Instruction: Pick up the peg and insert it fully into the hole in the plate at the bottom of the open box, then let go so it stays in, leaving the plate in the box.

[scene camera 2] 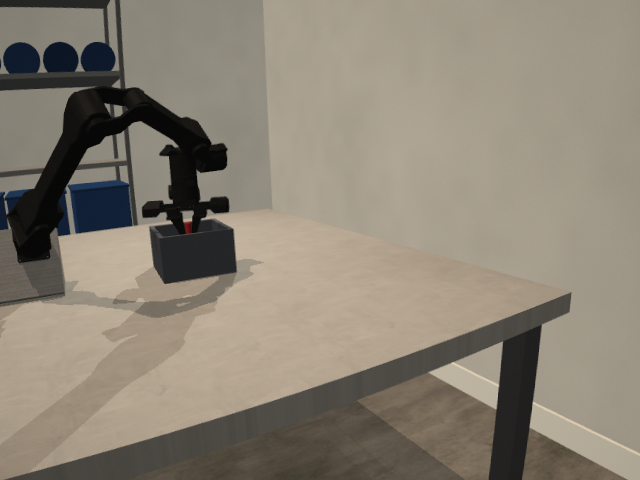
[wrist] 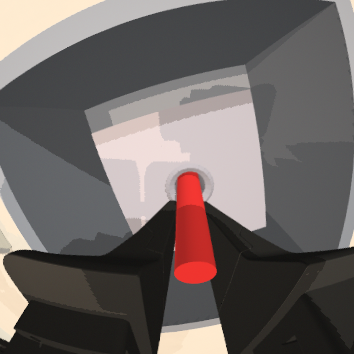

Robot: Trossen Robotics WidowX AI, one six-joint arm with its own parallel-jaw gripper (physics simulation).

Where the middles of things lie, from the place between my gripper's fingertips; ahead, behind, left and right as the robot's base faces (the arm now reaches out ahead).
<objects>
My hand is 10 mm to the right of the red peg [wrist: 194,262] and 10 mm below it. From my hand the other things lie so: dark grey box [scene camera 2: 210,252]: 10 mm to the left, 10 mm below; pale plate [wrist: 216,137]: 30 mm below, 10 mm to the left.
</objects>
